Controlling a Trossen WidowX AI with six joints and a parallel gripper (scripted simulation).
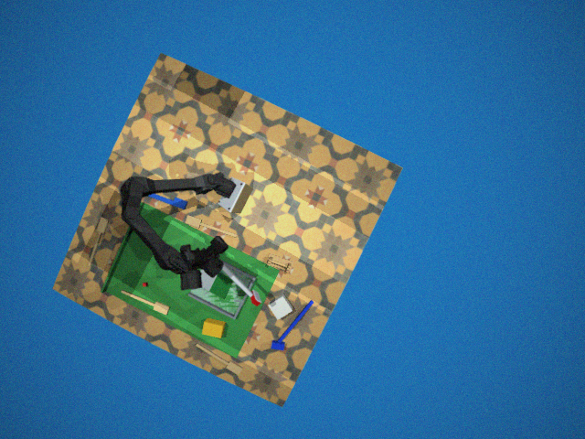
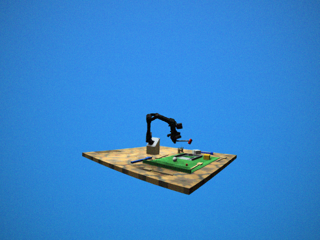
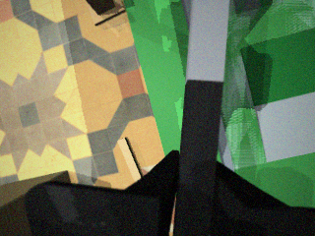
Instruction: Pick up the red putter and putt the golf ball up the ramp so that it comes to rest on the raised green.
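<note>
Right now my gripper tip is 30 mm short of the red putter, 110 mm to the right of it and 20 mm below it. Also, from my gripper tip: small wooden rack 90 mm behind, 240 mm to the left, 110 mm below; white golf ball 170 mm ahead, 210 mm to the right, 120 mm below; green mat 210 mm ahead, 90 mm to the right, 140 mm below.
</note>
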